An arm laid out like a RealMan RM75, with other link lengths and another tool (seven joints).
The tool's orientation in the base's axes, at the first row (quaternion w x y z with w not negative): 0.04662, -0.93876, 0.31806, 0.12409
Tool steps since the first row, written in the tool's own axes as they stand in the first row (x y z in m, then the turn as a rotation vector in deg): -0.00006, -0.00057, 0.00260, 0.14, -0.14, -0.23; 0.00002, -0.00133, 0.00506, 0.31, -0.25, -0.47; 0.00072, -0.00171, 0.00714, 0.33, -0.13, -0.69; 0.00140, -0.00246, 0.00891, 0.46, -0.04, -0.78; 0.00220, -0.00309, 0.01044, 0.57, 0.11, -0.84; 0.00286, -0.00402, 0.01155, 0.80, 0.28, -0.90; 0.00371, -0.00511, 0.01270, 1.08, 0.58, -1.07
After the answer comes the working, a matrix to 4 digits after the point.
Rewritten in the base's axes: -0.00023, 0.00092, -0.00249, 0.24, -0.01, 0.19; -0.00020, 0.00189, -0.00488, 0.49, -0.06, 0.37; 0.00014, 0.00212, -0.00706, 0.47, -0.20, 0.58; 0.00076, 0.00261, -0.00894, 0.54, -0.37, 0.63; 0.00145, 0.00290, -0.01062, 0.54, -0.56, 0.66; 0.00229, 0.00344, -0.01186, 0.63, -0.84, 0.66; 0.00337, 0.00400, -0.01318, 0.69, -1.27, 0.74
The tool's axes in the first row as the columns of a matrix, in the base's axes (rounded; the answer above uses it unrounded):
0.7669, -0.6087, -0.2033
-0.5856, -0.7933, 0.1665
-0.2626, -0.0086, -0.9649

